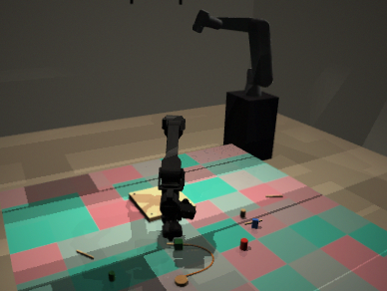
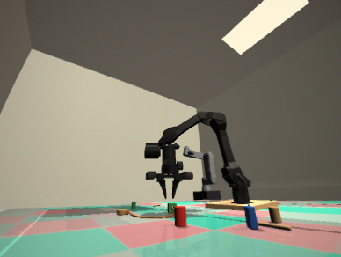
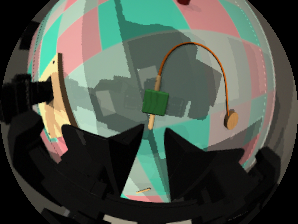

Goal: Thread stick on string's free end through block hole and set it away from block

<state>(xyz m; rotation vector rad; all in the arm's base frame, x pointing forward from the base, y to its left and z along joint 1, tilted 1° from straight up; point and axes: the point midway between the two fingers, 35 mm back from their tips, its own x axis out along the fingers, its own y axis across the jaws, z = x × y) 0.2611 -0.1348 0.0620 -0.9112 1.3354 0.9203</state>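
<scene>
Now: the green block 3 cm to the left of my gripper tip, 3 cm below it and 1 cm ahead of it. Round my gripper tip: green cylinder: 23 cm to the right, 6 cm ahead, 3 cm below; then round wooden button: 16 cm ahead, 4 cm to the right, 4 cm below; then thin wooden stick: 4 cm to the left, 3 cm below, 1 cm ahead.
</scene>
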